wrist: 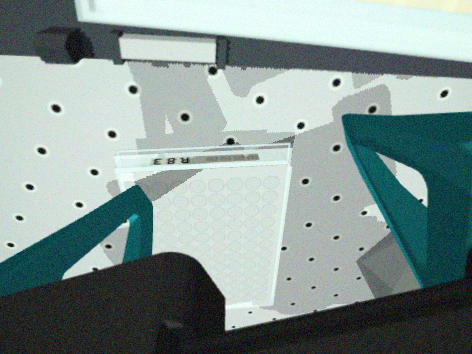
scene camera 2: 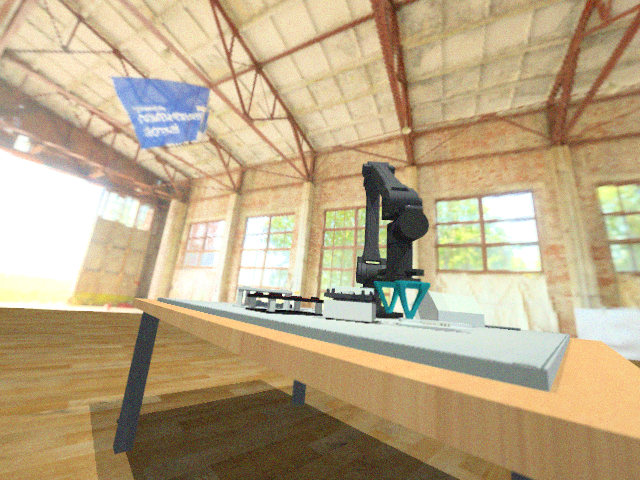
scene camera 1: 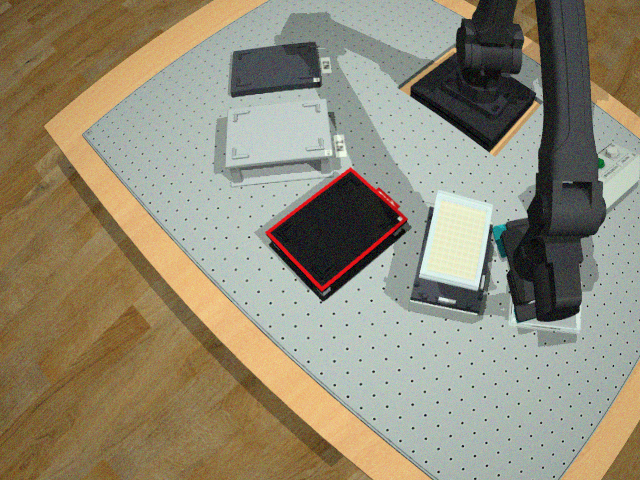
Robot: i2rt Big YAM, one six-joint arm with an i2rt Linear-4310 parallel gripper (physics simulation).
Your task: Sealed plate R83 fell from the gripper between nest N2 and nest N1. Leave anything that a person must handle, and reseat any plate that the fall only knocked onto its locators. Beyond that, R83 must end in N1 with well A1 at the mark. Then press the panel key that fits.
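Pixels of known places: gripper, between the fingertips: (wrist: 238, 164) (scene camera 2: 398, 315) (scene camera 1: 513, 286); arm's base, origin of its link: (scene camera 1: 477, 93).
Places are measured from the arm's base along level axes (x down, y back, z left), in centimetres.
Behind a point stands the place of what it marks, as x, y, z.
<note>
Plate R83 (scene camera 1: 547, 326) @(0.8, -30.5, 32.6) (wrist: 215, 225) @(0.7, -27.9, 28.5) is clear and lies on the perforated deck, partly hidden under the arm in scene camera 1. Its label reads upside down in the wrist view; faint round wells show, but no A1 mark is readable. My gripper (scene camera 2: 400, 314) @(0.3, -28.9, 24.3) (wrist: 238, 164) @(0.3, -28.9, 24.3) is open and empty, above R83; the left finger overlaps its edge in the wrist view. A yellow-welled plate (scene camera 1: 457, 240) @(-5.5, -31.4, 13.8) sits slightly skewed on a dark nest (scene camera 1: 429, 292) @(-3.4, -39.1, 14.8). A raised light grey nest (scene camera 1: 279, 129) @(-3.8, -31.7, -18.8) and a low dark nest (scene camera 1: 276, 69) @(0.5, -18.8, -32.4) carry no plate; their labels are blurred.
A black nest with a red rim (scene camera 1: 308, 200) @(-1.9, -38.0, -7.5) stands between the raised nest and the yellow-welled plate. The control panel (scene camera 1: 620, 178) @(-4.9, -1.5, 31.4), with a green key (scene camera 1: 600, 163) @(-5.2, -1.8, 26.8), is at the right, partly behind the arm. The arm's base (scene camera 1: 496, 131) @(-0.4, -6.1, 7.4) stands at the back.
</note>
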